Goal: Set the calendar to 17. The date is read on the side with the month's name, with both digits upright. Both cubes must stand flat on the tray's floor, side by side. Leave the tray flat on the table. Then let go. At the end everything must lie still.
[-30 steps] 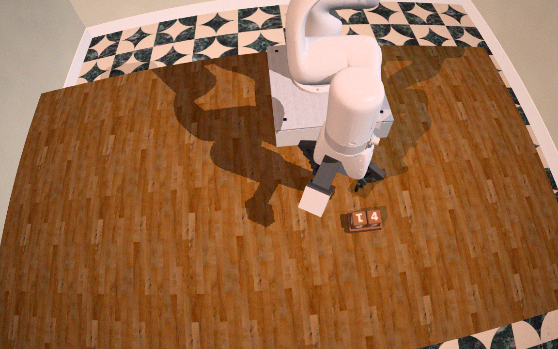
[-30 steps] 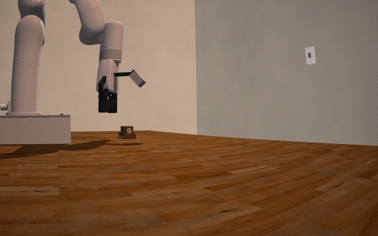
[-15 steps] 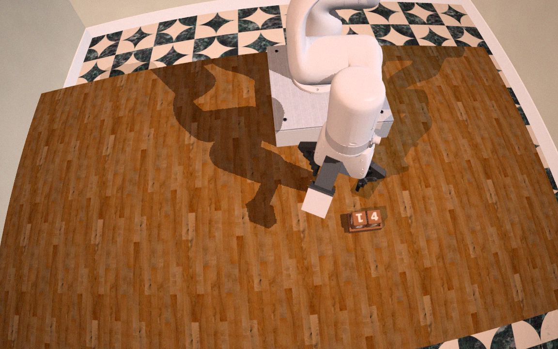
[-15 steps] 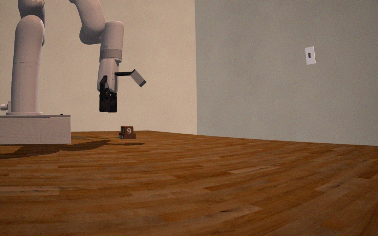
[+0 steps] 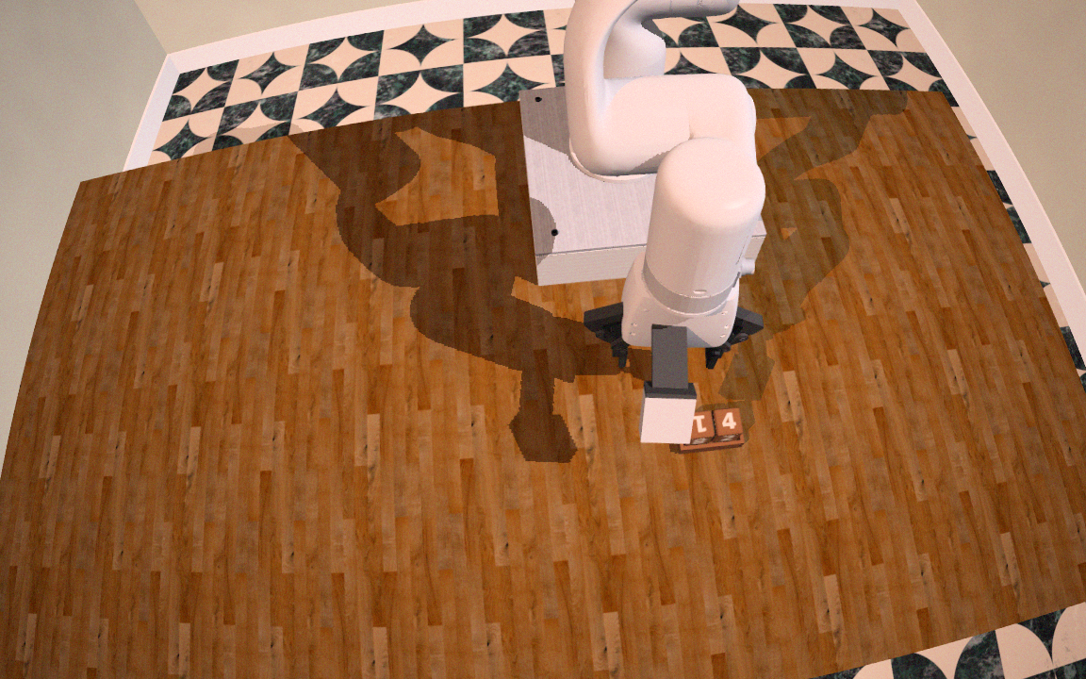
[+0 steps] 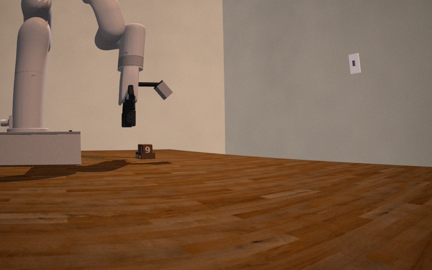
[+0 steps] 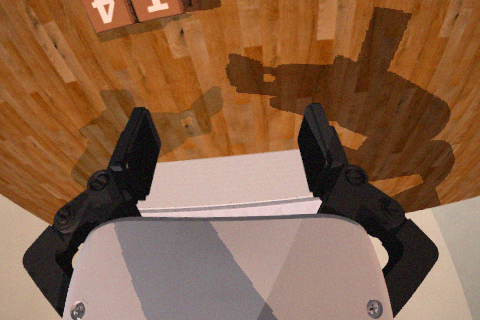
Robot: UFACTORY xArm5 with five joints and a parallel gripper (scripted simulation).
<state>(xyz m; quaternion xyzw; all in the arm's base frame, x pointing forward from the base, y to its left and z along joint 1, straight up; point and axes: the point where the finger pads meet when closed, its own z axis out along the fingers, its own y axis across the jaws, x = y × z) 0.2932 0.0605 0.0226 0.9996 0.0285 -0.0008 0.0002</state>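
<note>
My gripper is now 9 cm above the brown tray, 6 cm to the right of it and 5 cm short of it.
</note>
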